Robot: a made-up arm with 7 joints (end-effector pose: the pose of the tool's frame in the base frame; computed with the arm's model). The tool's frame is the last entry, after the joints. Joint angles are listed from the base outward.
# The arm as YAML. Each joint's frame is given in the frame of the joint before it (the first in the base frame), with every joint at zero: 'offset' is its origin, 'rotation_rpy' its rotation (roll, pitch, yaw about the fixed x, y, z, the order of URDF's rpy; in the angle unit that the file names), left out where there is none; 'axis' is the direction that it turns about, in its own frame. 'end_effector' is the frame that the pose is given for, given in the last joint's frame.
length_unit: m
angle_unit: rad
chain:
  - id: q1
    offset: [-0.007, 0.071, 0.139]
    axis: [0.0, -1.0, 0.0]
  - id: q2
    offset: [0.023, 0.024, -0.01]
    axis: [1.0, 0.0, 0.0]
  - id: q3
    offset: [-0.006, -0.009, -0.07]
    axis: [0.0, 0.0, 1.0]
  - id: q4
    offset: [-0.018, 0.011, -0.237]
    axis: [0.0, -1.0, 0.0]
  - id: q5
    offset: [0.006, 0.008, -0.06]
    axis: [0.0, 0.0, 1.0]
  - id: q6
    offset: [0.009, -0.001, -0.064]
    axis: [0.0, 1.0, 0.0]
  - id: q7
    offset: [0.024, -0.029, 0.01]
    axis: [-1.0, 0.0, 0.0]
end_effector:
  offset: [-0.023, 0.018, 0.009]
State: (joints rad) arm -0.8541 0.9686 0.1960 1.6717 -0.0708 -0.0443 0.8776
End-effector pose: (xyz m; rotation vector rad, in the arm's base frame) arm -0.0472 0.3354 -0.0494 -0.2588 -0.3713 -1.2401
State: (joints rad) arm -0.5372 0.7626 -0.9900 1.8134 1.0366 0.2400 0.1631
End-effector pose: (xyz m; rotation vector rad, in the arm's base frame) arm -0.0590 0.2280 -0.1111 -1.0037 -0.0941 -0.1802
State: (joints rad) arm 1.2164 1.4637 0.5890 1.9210 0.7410 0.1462 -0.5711
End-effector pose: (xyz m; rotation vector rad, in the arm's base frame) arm 0.0134 0.3435 0.1973 -0.9220 2.4996 -0.5623
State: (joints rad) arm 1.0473 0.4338 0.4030 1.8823 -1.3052 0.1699 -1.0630
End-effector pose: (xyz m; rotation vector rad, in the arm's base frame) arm 0.2718 0.2359 0.0815 -2.0468 1.2115 -1.0439
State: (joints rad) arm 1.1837 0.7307 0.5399 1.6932 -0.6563 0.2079 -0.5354
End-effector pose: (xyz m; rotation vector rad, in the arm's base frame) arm 0.2177 0.3072 0.1414 -2.0505 1.9661 -1.2002
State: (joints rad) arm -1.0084 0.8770 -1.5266 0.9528 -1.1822 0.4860 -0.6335
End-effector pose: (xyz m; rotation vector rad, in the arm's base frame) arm -0.2553 0.3336 -0.0288 -0.4780 -0.5189 -2.5496
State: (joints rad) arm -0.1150 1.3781 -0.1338 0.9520 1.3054 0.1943 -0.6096
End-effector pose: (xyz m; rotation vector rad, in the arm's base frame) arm 0.0831 0.4295 0.0618 1.0411 -0.8397 0.6546
